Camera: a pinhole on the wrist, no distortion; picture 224 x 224 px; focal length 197.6 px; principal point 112.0 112.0 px. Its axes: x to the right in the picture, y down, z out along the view. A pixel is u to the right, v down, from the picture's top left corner.
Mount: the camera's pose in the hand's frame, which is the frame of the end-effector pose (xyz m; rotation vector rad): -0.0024 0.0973 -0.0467 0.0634 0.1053 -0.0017
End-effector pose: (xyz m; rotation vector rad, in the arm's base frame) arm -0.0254 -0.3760 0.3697 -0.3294 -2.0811 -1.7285
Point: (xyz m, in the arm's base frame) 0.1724 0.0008 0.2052
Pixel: outside the picture
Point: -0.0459 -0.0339 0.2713
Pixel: 65.6 63.1
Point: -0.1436 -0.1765 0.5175
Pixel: 215.7 141.3
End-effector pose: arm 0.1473 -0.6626 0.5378 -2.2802 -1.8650 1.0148
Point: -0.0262 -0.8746 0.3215
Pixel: 39.4 72.1
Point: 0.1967 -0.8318 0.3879
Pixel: 12.9 181.7
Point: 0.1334 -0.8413 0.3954
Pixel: 9.2 124.2
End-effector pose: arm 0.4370 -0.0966 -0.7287 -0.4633 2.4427 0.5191
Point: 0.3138 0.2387 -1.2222
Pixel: 213.4 168.7
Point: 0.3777 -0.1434 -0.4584
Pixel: behind the camera
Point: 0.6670 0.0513 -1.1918
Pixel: 118.5 61.1
